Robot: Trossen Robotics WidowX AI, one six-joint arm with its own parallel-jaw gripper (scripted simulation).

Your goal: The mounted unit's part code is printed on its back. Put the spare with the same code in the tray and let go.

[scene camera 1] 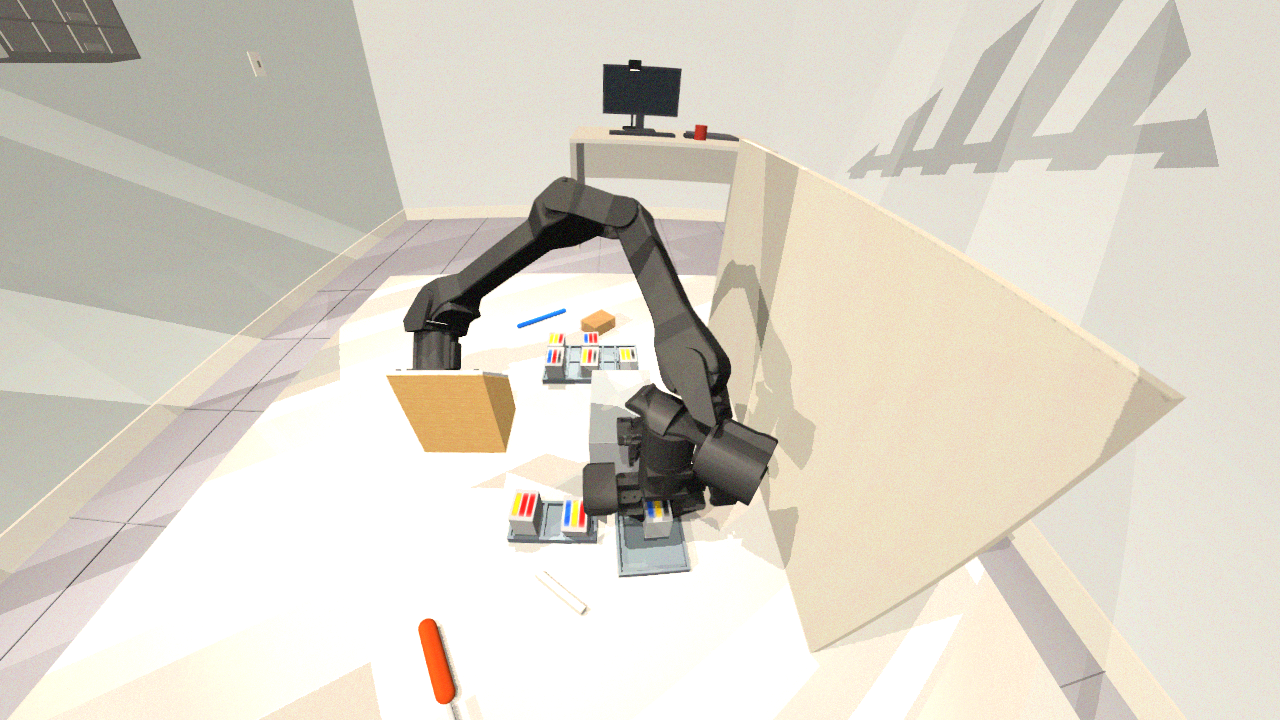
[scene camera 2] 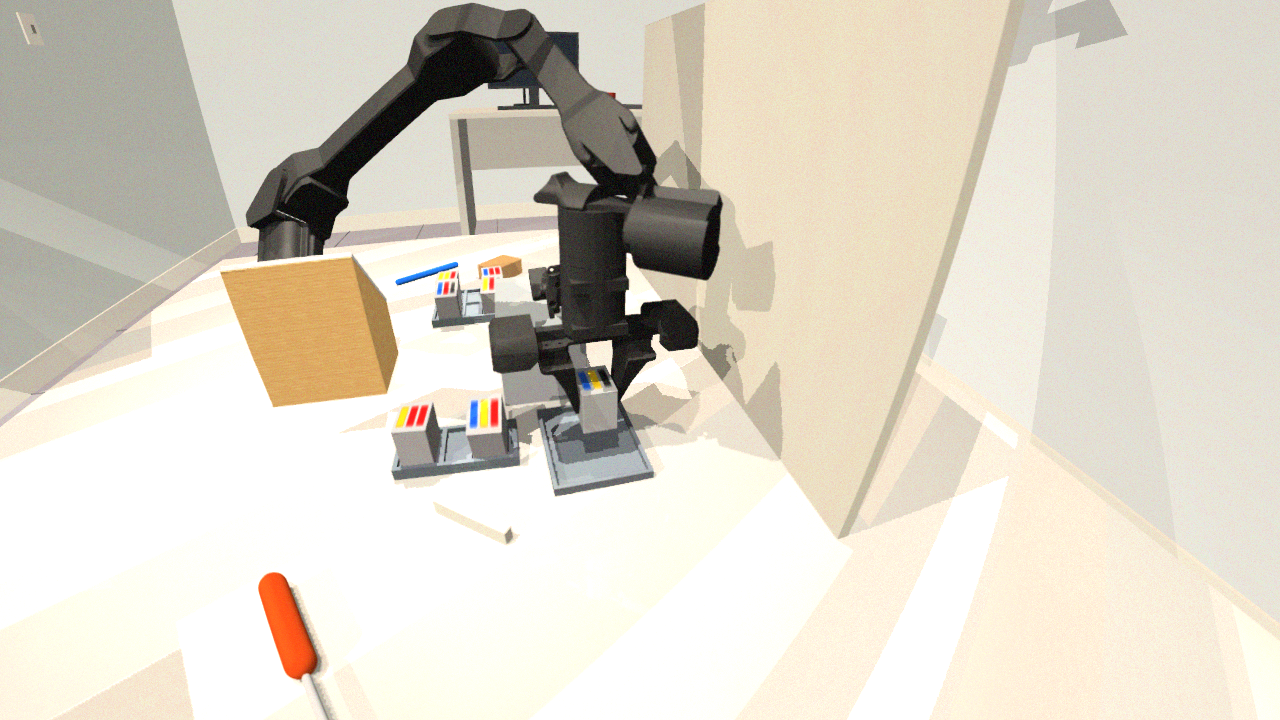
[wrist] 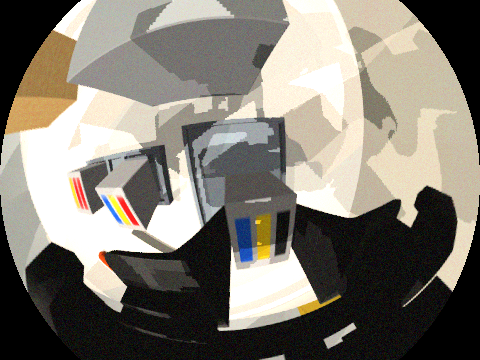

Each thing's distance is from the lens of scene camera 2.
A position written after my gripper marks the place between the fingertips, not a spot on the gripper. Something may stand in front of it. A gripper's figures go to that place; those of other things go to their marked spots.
my gripper (scene camera 2: pixel 594 408): 0.49 m
grey spare block (scene camera 2: pixel 598 396): 0.45 m
